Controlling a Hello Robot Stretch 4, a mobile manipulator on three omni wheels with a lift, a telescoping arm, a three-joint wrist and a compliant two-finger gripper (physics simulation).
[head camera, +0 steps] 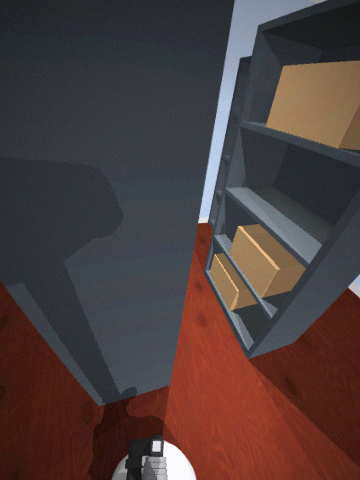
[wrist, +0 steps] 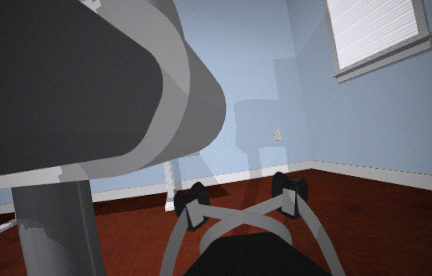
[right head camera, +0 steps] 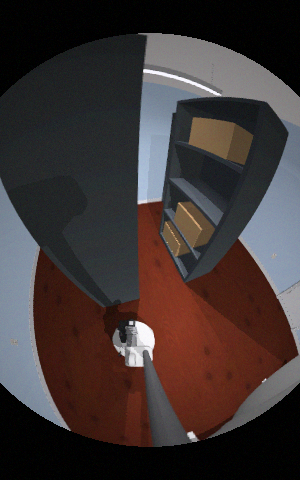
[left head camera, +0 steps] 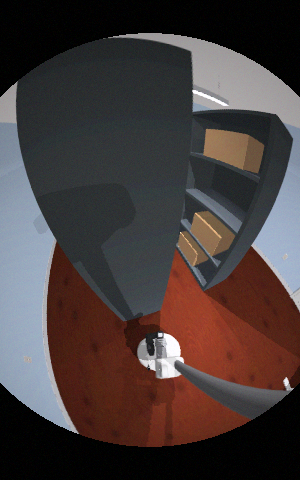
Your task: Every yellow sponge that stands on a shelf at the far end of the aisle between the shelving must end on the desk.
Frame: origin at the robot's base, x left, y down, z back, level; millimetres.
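Seen in the pictures: gripper, fingertip midpoint: [wrist: 240, 192] [left head camera: 153, 369].
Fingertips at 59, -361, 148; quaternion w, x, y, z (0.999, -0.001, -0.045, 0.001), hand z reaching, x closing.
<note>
Offsets run from my fingertips to a thing's top centre, as dx, dy, dz. "spot": to the spot under its first point.
No yellow sponge shows in any view. My gripper [wrist: 240, 192] is open and empty in the wrist view, its two dark fingertips well apart above the red floor. The aisle runs between a tall dark shelf unit @(spot: +12, -1114, -605) [head camera: 135, 125] [left head camera: 115, 150] [right head camera: 75, 140], seen from its closed end panel close ahead, and an open-fronted shelf unit [head camera: 320, 295] [left head camera: 272, 165] [right head camera: 265, 145] on the right. The far end of the aisle is partly hidden behind the near unit. A part of a white leg @(spot: -715, +280, +1737) [wrist: 169, 187] shows behind my arm in the wrist view; the desk's top cannot be made out there.
The right unit holds a large cardboard box @(-740, -1329, -1280) [head camera: 310, 102] [left head camera: 225, 149] [right head camera: 212, 137] high up and two boxes low down, one being a brown box @(-748, -414, -1256) [head camera: 257, 262] [left head camera: 207, 232] [right head camera: 190, 222]. The near unit's bottom edge stands just ahead of my white base [head camera: 175, 462] [left head camera: 172, 345] [right head camera: 145, 337].
</note>
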